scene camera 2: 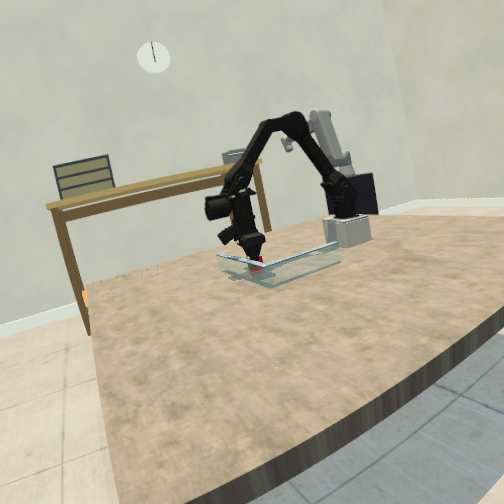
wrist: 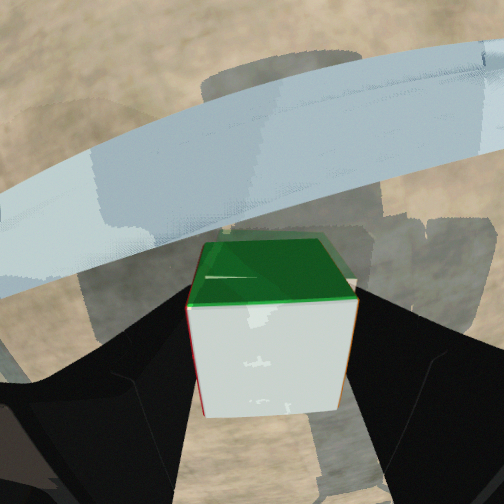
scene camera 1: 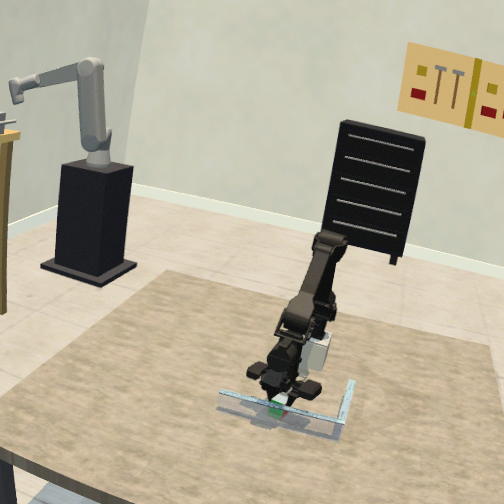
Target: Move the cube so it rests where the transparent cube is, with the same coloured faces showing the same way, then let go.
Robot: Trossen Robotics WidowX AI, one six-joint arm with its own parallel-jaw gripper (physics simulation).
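The cube (wrist: 270,335) fills the middle of the wrist view, white face toward the camera, green face beyond it, a thin red edge on its left. My gripper (wrist: 270,380) is shut on the cube, with its black fingers on both sides. A faint transparent outline overlaps the cube's green face, so the transparent cube seems to coincide with it. In scene camera 1 the gripper (scene camera 1: 283,398) is low over the table with green showing beneath it (scene camera 1: 276,409). In scene camera 2 a red face (scene camera 2: 256,260) shows under the gripper (scene camera 2: 253,250).
A pale blue L-shaped fence (scene camera 1: 300,410) lies on the table next to the cube; it crosses the wrist view as a wide band (wrist: 250,190). A black rack (scene camera 1: 375,190), a second arm on a black pedestal (scene camera 1: 90,215) and a wooden table (scene camera 2: 150,195) stand away.
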